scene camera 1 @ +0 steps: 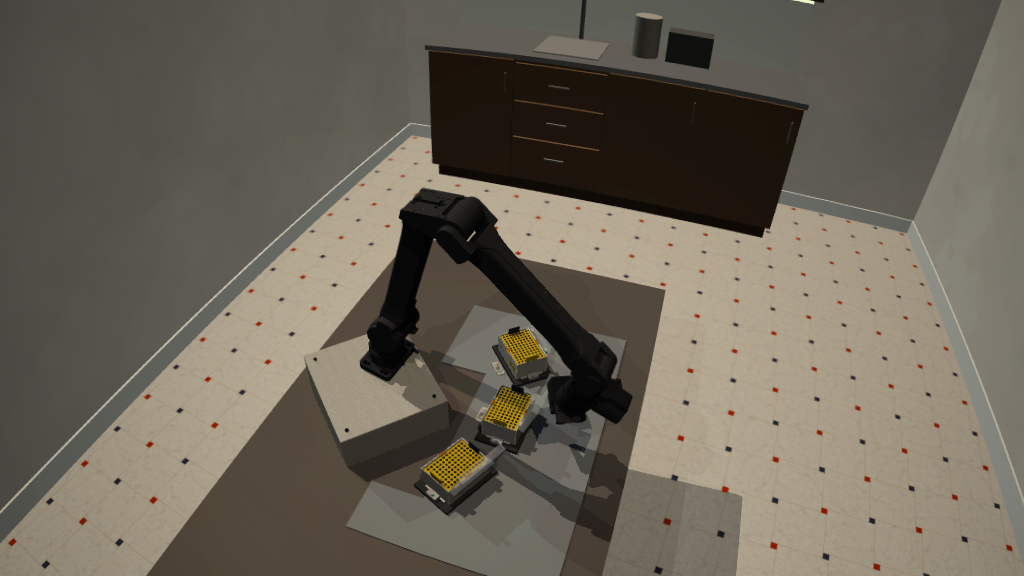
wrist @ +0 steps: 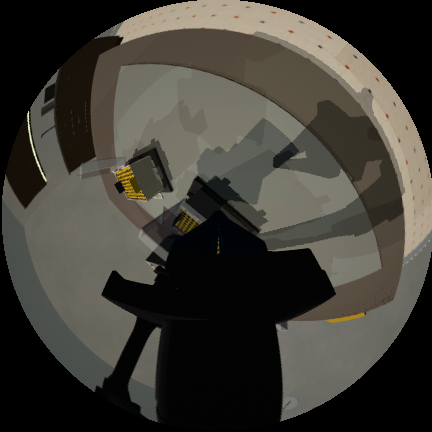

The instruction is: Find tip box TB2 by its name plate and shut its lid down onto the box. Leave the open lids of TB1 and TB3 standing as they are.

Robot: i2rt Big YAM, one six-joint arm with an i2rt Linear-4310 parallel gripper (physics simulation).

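Seen in the pictures: gripper, fingertip midpoint: (scene camera 1: pixel 554 410) (wrist: pixel 217 215); arm's base, link origin: (scene camera 1: pixel 387 357).
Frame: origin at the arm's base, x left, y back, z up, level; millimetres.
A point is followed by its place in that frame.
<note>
TB2, the middle box (scene camera 1: pixel 508 409) (wrist: pixel 187 221) {y -372, x 78, z -24 mm} with a yellow rack, sits on the grey mat; its plate is not readable here. Its clear lid (scene camera 1: pixel 542 402) {y -390, x 22, z 25 mm} (wrist: pixel 161 227) {y -382, x 94, z 7 mm} stands open on the side away from the arm's base. My gripper (scene camera 1: pixel 565 416) {y -407, x 59, z -34 mm} (wrist: pixel 217 215) {y -407, x 59, z -34 mm} is shut and empty, low on that lid side; contact is hard to tell. TB3, the back box (scene camera 1: pixel 522 351) {y -251, x 228, z -60 mm} (wrist: pixel 138 181) {y -290, x 210, z -57 mm}, has its clear lid (wrist: pixel 102 167) {y -328, x 251, z -8 mm} standing open. TB1, the front box (scene camera 1: pixel 455 467) {y -276, x -163, z -60 mm}, has its clear lid (scene camera 1: pixel 492 458) {y -361, x -160, z 24 mm} open; the gripper hides this box in the wrist view.
The grey mat (scene camera 1: pixel 515 530) {y -443, x -213, z -117 mm} (wrist: pixel 165 90) {y -449, x 252, z -117 mm} lies on a brown mat (scene camera 1: pixel 236 530) {y 73, x -507, z -121 mm} (wrist: pixel 210 45) {y -545, x 221, z -120 mm}. The arm's pale base block (scene camera 1: pixel 379 411) {y -68, x -136, z -20 mm} stands left of the boxes. The forearm (scene camera 1: pixel 533 290) {y -370, x -27, z 359 mm} passes over the right side of TB3. A dark cabinet (scene camera 1: pixel 644 143) stands at the back wall.
</note>
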